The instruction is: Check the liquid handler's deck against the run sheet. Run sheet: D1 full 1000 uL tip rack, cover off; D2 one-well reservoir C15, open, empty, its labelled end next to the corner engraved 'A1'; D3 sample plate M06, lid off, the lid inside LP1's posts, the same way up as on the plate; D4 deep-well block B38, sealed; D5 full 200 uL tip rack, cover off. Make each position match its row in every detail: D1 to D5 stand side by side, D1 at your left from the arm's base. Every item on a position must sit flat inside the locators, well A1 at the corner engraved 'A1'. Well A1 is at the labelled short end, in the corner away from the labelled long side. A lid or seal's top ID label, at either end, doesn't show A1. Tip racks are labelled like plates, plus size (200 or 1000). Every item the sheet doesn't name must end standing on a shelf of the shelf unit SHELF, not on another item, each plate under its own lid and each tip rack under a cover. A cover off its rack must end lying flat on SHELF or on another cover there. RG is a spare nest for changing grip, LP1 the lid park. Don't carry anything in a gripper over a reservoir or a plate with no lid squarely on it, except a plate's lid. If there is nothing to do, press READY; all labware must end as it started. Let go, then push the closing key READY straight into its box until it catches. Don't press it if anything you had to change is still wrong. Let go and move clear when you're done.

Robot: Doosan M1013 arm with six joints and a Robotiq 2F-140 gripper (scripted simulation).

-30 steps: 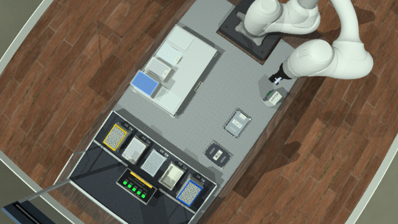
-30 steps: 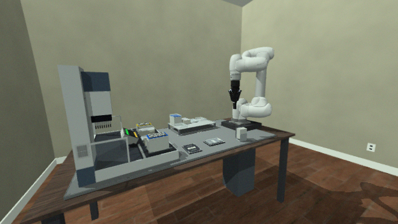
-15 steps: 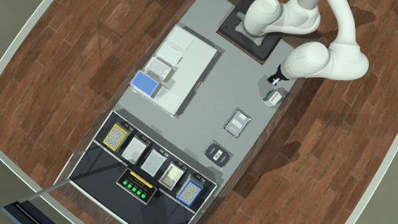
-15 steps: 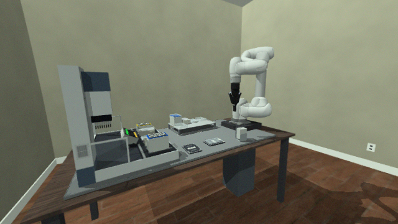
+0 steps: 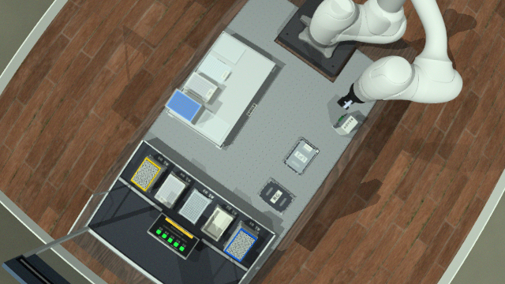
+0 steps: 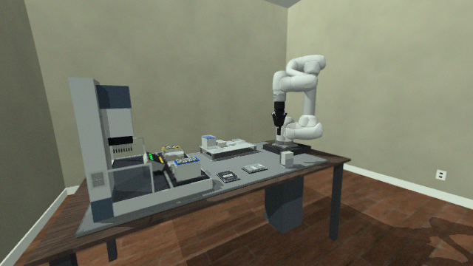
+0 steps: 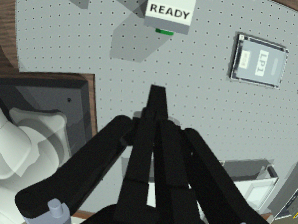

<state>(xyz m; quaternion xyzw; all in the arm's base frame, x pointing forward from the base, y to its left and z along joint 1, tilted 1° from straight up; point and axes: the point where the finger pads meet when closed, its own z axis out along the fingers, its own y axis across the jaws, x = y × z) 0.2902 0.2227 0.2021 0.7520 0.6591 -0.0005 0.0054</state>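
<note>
My gripper is now 10 mm short of the ready box, 80 mm to the right of it and 180 mm above it. Round my hand: shelf unit (200 mm ahead, 450 mm to the right, 190 mm below); clear lid (240 mm ahead, 20 mm to the left, 230 mm below); RG nest (460 mm ahead, 40 mm to the left, 240 mm below).
</note>
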